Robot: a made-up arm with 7 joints. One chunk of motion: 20 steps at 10 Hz.
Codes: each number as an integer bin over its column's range. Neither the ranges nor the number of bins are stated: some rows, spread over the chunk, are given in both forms.
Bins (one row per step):
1: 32 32 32 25 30 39 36
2: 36 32 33 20 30 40 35
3: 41 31 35 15 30 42 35
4: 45 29 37 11 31 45 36
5: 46 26 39 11 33 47 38
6: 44 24 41 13 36 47 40
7: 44 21 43 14 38 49 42
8: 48 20 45 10 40 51 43
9: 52 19 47 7 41 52 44
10: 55 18 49 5 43 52 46
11: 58 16 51 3 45 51 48
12: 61 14 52 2 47 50 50
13: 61 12 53 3 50 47 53
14: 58 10 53 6 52 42 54
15: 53 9 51 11 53 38 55
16: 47 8 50 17 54 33 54
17: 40 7 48 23 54 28 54
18: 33 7 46 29 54 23 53
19: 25 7 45 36 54 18 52
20: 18 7 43 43 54 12 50
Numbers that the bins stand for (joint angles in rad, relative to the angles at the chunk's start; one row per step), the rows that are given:
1: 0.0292 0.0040 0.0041 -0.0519 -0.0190 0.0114 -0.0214
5: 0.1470 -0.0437 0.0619 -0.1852 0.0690 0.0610 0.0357
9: 0.1975 -0.0992 0.1279 -0.2233 0.3040 0.0919 0.2071
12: 0.2732 -0.1389 0.1692 -0.2710 0.4802 0.0795 0.3786
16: 0.1554 -0.1865 0.1527 -0.1281 0.6857 -0.0257 0.4929
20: -0.0886 -0.1944 0.0949 0.1195 0.6857 -0.1557 0.3786
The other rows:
2: 0.0629 0.0040 0.0124 -0.0995 -0.0190 0.0176 -0.0500
3: 0.1049 -0.0040 0.0289 -0.1471 -0.0190 0.0300 -0.0500
4: 0.1386 -0.0198 0.0454 -0.1852 0.0103 0.0486 -0.0214
6: 0.1302 -0.0595 0.0784 -0.1662 0.1571 0.0610 0.0929
7: 0.1302 -0.0833 0.0949 -0.1567 0.2159 0.0733 0.1500
8: 0.1638 -0.0913 0.1114 -0.1948 0.2746 0.0857 0.1786
10: 0.2227 -0.1071 0.1444 -0.2424 0.3627 0.0919 0.2643
11: 0.2479 -0.1230 0.1610 -0.2614 0.4214 0.0857 0.3214
13: 0.2732 -0.1548 0.1775 -0.2614 0.5683 0.0610 0.4643
14: 0.2479 -0.1706 0.1775 -0.2329 0.6270 0.0300 0.4929
15: 0.2059 -0.1786 0.1610 -0.1852 0.6563 0.0052 0.5214
17: 0.0965 -0.1944 0.1362 -0.0710 0.6857 -0.0567 0.4929
18: 0.0376 -0.1944 0.1197 -0.0138 0.6857 -0.0876 0.4643
19: -0.0297 -0.1944 0.1114 0.0529 0.6857 -0.1186 0.4357

